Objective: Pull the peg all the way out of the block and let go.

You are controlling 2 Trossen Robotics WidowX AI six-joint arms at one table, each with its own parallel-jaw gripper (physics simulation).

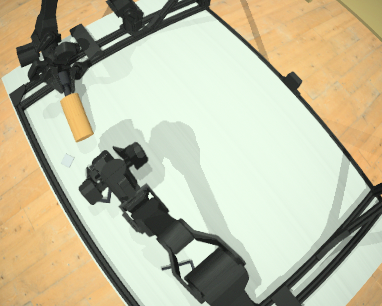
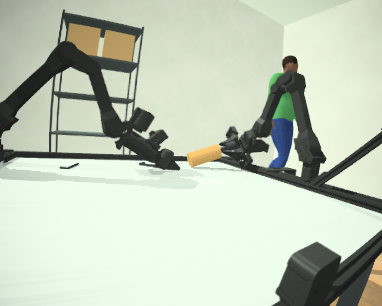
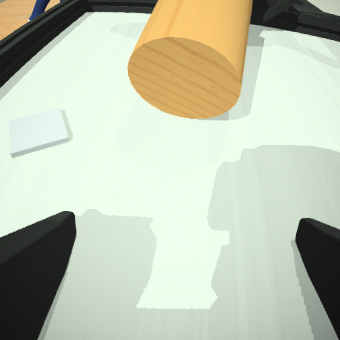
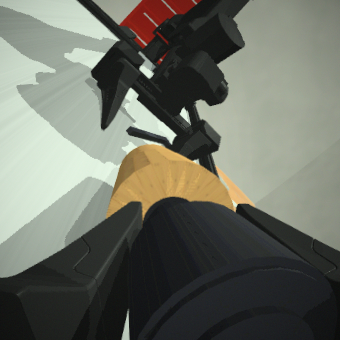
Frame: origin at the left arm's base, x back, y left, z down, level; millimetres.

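Seen in the pictures: left gripper, fingertip midpoint: (image 2: 173,166) (image 3: 189,227); right gripper, fingertip midpoint: (image 1: 68,92) (image 2: 220,148) (image 4: 188,213); left arm's base, link origin: (image 4: 147,56); right arm's base, link origin: (image 1: 132,26) (image 2: 308,180).
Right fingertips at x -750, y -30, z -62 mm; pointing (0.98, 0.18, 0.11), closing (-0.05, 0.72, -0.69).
Note:
Pixels of each thing's top centre, then the offset from my right fingertips to it.
- wooden cylinder block, top centre: (image 4: 213,145) (image 1: 71,109) (image 2: 205,143) dy +19, dx +63, dz -13 mm
- small white square tile, top centre: (image 3: 35,127) (image 1: 67,160) dy +109, dx +126, dz +78 mm
A wooden cylinder block (image 1: 77,116) (image 2: 204,155) (image 3: 192,61) (image 4: 168,179) sticks out over the table near its edge. A dark peg (image 4: 202,256) (image 1: 67,88) is set in its far end. My right gripper (image 4: 188,213) (image 2: 227,146) is shut on the peg and holds the block slightly tilted just above the table. My left gripper (image 3: 189,227) (image 2: 171,165) (image 1: 100,158) is open wide and empty. It is low over the table, a short way off the block's free end and pointing at it.
A small white square tile (image 1: 68,159) (image 3: 38,131) lies on the table beside the block's free end. Black frame rails (image 1: 165,21) border the table. Small black tools (image 2: 68,166) (image 1: 177,265) lie on it. A shelf rack (image 2: 120,66) and a person (image 2: 285,136) stand behind.

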